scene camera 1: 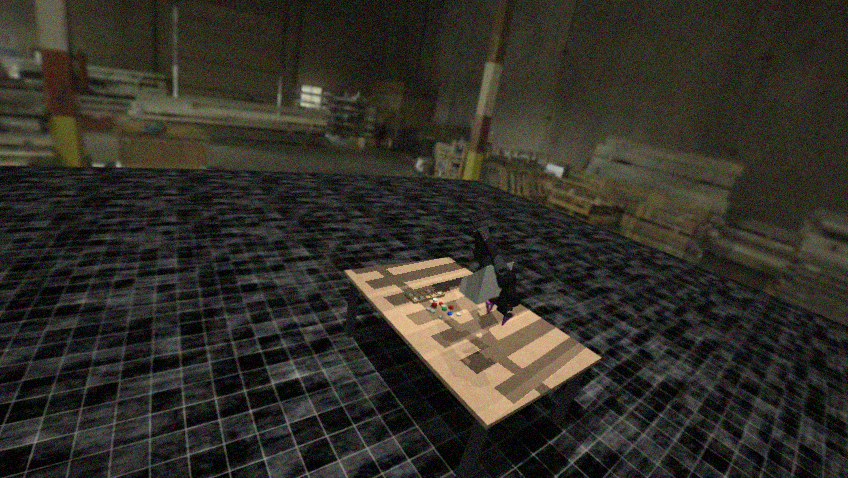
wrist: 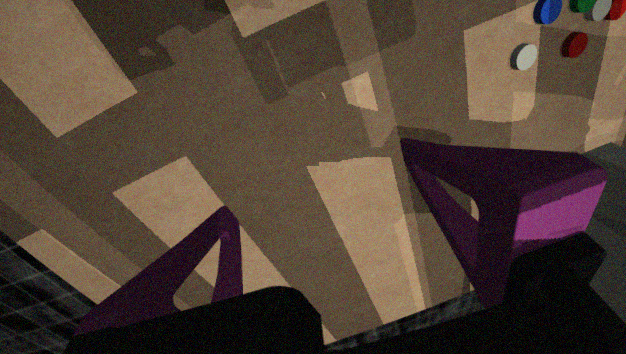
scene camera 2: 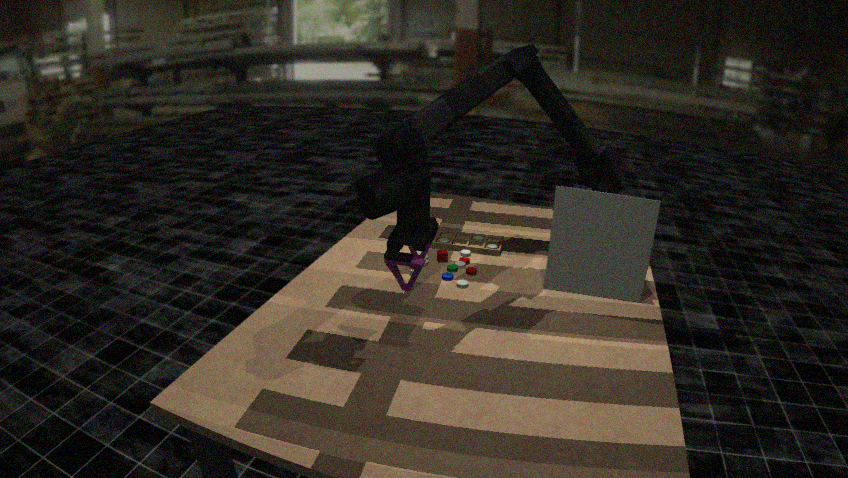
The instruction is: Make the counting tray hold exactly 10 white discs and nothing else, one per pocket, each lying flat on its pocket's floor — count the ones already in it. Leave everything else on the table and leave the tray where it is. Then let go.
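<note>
The counting tray (scene camera 1: 413,301) (scene camera 2: 497,251) lies beyond the loose pieces. White discs show in some of its pockets, one of them (scene camera 2: 492,245) at the right end; the arm hides its left part in scene camera 2, and I cannot count them all. Loose white discs lie in front: one (scene camera 2: 462,283) (wrist: 525,56) nearest, one (scene camera 2: 460,264) (wrist: 599,9) among coloured discs, one (scene camera 2: 465,252) near the tray, and one partly behind the fingers. My gripper (scene camera 1: 497,317) (scene camera 2: 410,274) (wrist: 312,183) is open and empty above the table, to one side of the discs.
A blue disc (scene camera 2: 447,276) (wrist: 547,11), a green disc (scene camera 2: 452,267), two red discs, one (scene camera 2: 470,270) (wrist: 575,45) nearer, and a red cube (scene camera 2: 442,255) lie among the white ones. An upright grey panel (scene camera 1: 479,285) (scene camera 2: 602,243) stands beside the arm's base.
</note>
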